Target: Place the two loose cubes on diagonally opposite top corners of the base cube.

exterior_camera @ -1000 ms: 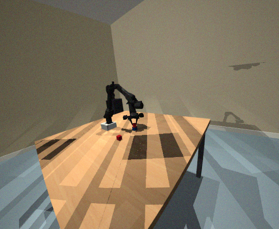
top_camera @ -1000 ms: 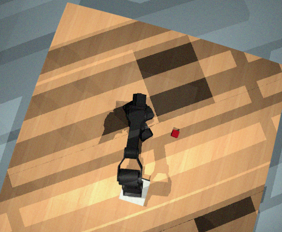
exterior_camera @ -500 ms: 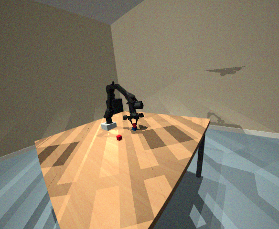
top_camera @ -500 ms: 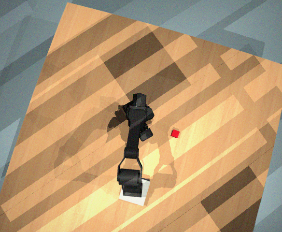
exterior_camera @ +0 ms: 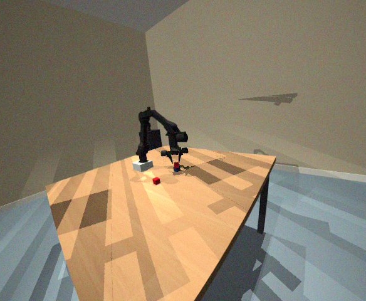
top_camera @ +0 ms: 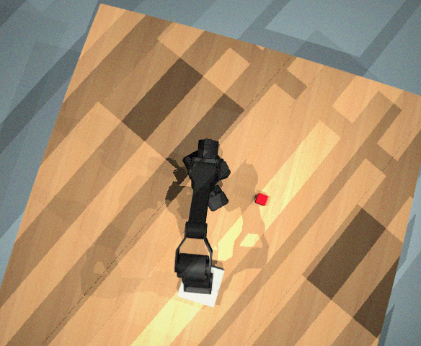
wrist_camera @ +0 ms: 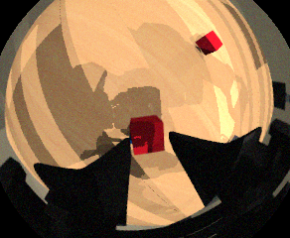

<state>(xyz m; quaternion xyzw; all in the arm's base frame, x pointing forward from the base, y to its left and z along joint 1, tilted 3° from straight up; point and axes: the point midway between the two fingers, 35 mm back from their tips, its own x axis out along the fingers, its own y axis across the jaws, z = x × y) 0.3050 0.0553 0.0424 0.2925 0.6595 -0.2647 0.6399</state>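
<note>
Right now the blue cube is 1 cm behind my gripper tip, 1 cm to the left of it and 5 cm below it.
</note>
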